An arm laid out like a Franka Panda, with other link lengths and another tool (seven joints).
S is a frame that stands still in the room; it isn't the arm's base.
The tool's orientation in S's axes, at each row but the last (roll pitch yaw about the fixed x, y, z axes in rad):
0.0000 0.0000 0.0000
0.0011 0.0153 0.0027
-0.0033 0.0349 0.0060
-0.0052 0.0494 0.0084
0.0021 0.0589 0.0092
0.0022 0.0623 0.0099
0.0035 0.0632 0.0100
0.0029 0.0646 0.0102
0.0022 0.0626 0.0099
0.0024 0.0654 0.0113
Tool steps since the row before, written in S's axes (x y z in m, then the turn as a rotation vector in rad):
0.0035 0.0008 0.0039 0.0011 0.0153 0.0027
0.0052 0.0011 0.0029 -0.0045 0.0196 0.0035
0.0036 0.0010 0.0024 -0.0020 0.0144 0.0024
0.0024 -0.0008 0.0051 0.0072 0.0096 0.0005
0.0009 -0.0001 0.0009 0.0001 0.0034 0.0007
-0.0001 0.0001 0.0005 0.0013 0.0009 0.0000
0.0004 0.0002 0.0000 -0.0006 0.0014 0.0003
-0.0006 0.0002 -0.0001 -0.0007 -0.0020 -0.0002
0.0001 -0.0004 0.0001 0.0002 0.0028 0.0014
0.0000 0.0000 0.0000 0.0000 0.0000 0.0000
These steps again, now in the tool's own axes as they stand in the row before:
0.0035 0.0008 0.0039 0.0011 0.0153 0.0027
0.0052 0.0011 0.0030 -0.0045 0.0196 0.0034
0.0035 0.0010 0.0025 -0.0020 0.0144 0.0024
0.0021 -0.0008 0.0052 0.0072 0.0095 0.0009
0.0008 -0.0001 0.0010 0.0001 0.0034 0.0007
-0.0001 0.0001 0.0005 0.0013 0.0009 0.0001
0.0004 0.0002 0.0000 -0.0006 0.0014 0.0003
-0.0006 0.0002 -0.0001 -0.0007 -0.0020 -0.0002
0.0001 -0.0004 0.0001 0.0001 0.0028 0.0014
0.0000 0.0000 0.0000 0.0000 0.0000 0.0000

